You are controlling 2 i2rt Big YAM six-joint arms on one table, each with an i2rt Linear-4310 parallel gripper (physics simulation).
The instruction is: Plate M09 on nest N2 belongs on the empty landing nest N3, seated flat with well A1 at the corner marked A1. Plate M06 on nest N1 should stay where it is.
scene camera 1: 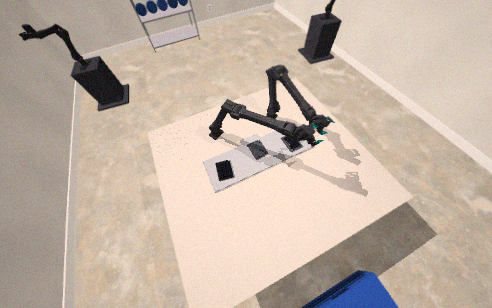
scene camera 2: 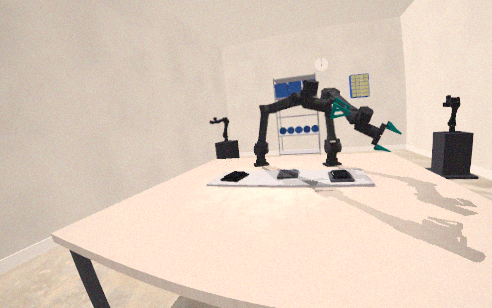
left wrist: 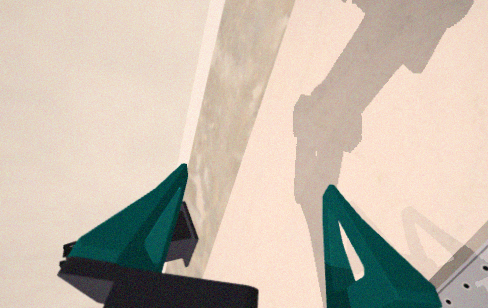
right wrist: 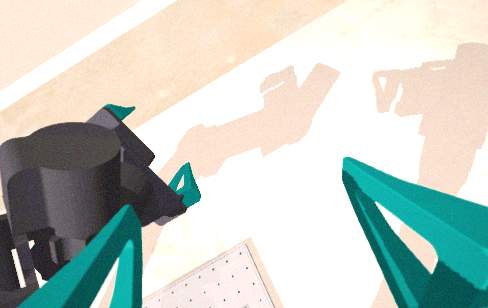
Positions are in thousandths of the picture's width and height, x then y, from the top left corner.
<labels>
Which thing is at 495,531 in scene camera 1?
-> A grey perforated plate.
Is my left gripper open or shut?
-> Open.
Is my right gripper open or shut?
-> Open.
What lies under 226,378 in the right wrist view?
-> My left gripper.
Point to a grey perforated plate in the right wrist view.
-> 470,891
</labels>
